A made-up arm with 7 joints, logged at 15 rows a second.
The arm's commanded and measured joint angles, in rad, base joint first. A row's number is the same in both.
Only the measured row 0 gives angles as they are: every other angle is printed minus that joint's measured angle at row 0.
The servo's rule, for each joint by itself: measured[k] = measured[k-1] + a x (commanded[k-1-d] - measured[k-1]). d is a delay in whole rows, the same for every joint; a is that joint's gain. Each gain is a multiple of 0.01, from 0.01 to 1. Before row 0 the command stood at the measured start. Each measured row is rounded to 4 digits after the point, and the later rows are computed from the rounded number. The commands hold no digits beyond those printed.
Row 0, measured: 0.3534, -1.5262, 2.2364, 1.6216, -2.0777, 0.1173, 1.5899
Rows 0 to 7, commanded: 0.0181, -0.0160, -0.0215, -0.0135, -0.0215, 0.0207, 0.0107; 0.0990, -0.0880, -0.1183, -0.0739, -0.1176, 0.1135, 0.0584; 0.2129, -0.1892, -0.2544, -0.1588, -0.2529, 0.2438, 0.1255; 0.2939, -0.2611, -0.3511, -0.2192, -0.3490, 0.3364, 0.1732; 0.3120, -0.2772, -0.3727, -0.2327, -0.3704, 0.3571, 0.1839; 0.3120, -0.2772, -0.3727, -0.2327, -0.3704, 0.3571, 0.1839; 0.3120, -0.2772, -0.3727, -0.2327, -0.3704, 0.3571, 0.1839; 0.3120, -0.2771, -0.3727, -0.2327, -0.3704, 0.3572, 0.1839
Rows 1 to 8, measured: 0.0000, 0.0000, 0.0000, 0.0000, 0.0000, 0.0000, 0.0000; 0.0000, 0.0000, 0.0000, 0.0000, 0.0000, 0.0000, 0.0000; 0.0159, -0.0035, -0.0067, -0.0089, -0.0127, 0.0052, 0.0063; 0.0890, -0.0221, -0.0413, -0.0518, -0.0746, 0.0323, 0.0370; 0.1980, -0.0589, -0.1074, -0.1224, -0.1798, 0.0852, 0.0892; 0.2824, -0.1034, -0.1829, -0.1863, -0.2796, 0.1480, 0.1388; 0.3084, -0.1416, -0.2417, -0.2169, -0.3332, 0.2003, 0.1654; 0.3116, -0.1714, -0.2823, -0.2273, -0.3551, 0.2395, 0.1763
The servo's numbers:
d 2
a 0.88 0.22 0.31 0.66 0.59 0.25 0.59

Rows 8 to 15, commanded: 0.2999, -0.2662, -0.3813, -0.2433, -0.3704, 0.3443, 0.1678; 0.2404, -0.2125, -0.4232, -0.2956, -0.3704, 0.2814, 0.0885; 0.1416, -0.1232, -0.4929, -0.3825, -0.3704, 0.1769, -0.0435; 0.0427, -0.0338, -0.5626, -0.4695, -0.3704, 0.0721, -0.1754; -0.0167, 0.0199, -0.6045, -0.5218, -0.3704, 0.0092, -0.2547; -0.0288, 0.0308, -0.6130, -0.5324, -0.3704, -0.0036, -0.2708; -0.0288, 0.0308, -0.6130, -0.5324, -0.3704, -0.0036, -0.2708; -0.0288, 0.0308, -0.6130, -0.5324, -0.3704, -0.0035, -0.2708
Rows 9 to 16, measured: 0.3120, -0.1947, -0.3103, -0.2309, -0.3641, 0.2689, 0.1808; 0.3120, -0.2128, -0.3296, -0.2321, -0.3678, 0.2910, 0.1826; 0.3014, -0.2245, -0.3456, -0.2395, -0.3693, 0.3043, 0.1739; 0.2477, -0.2219, -0.3697, -0.2765, -0.3699, 0.2986, 0.1235; 0.1543, -0.2002, -0.4079, -0.3465, -0.3702, 0.2682, 0.0250; 0.0561, -0.1636, -0.4559, -0.4277, -0.3703, 0.2192, -0.0932; -0.0080, -0.1232, -0.5020, -0.4898, -0.3704, 0.1667, -0.1885; -0.0263, -0.0893, -0.5364, -0.5179, -0.3704, 0.1241, -0.2371
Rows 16 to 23, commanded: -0.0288, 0.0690, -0.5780, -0.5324, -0.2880, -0.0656, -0.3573; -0.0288, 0.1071, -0.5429, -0.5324, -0.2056, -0.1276, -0.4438; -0.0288, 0.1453, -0.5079, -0.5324, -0.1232, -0.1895, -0.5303; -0.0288, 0.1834, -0.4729, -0.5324, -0.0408, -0.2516, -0.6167; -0.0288, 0.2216, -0.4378, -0.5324, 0.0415, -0.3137, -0.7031; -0.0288, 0.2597, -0.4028, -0.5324, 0.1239, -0.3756, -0.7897; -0.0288, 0.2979, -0.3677, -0.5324, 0.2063, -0.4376, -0.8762; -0.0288, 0.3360, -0.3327, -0.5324, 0.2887, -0.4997, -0.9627
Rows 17 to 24, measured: -0.0285, -0.0629, -0.5601, -0.5275, -0.3704, 0.0922, -0.2570; -0.0288, -0.0423, -0.5765, -0.5307, -0.3704, 0.0683, -0.2651; -0.0288, -0.0178, -0.5770, -0.5318, -0.3218, 0.0348, -0.3195; -0.0288, 0.0097, -0.5664, -0.5322, -0.2532, -0.0058, -0.3928; -0.0288, 0.0395, -0.5483, -0.5323, -0.1765, -0.0517, -0.4739; -0.0288, 0.0712, -0.5249, -0.5324, -0.0964, -0.1017, -0.5582; -0.0288, 0.1043, -0.4979, -0.5324, -0.0150, -0.1547, -0.6437; -0.0288, 0.1385, -0.4684, -0.5324, 0.0670, -0.2099, -0.7298
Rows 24 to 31, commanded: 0.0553, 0.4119, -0.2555, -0.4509, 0.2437, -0.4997, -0.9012; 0.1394, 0.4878, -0.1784, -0.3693, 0.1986, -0.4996, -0.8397; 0.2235, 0.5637, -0.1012, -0.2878, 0.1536, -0.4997, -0.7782; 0.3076, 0.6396, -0.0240, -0.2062, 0.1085, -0.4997, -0.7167; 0.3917, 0.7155, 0.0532, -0.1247, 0.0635, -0.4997, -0.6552; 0.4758, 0.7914, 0.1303, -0.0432, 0.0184, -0.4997, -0.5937; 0.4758, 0.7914, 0.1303, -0.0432, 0.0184, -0.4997, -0.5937; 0.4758, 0.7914, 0.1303, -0.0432, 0.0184, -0.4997, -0.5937
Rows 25 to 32, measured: -0.0288, 0.1736, -0.4372, -0.5324, 0.1492, -0.2668, -0.8162; -0.0288, 0.2093, -0.4048, -0.5324, 0.2315, -0.3250, -0.9026; 0.0452, 0.2539, -0.3585, -0.4786, 0.2387, -0.3687, -0.9018; 0.1281, 0.3054, -0.3027, -0.4065, 0.2150, -0.4014, -0.8652; 0.2121, 0.3622, -0.2402, -0.3282, 0.1788, -0.4260, -0.8139; 0.2961, 0.4232, -0.1732, -0.2477, 0.1373, -0.4444, -0.7566; 0.3802, 0.4875, -0.1030, -0.1665, 0.0938, -0.4582, -0.6968; 0.4643, 0.5544, -0.0307, -0.0851, 0.0493, -0.4686, -0.6360
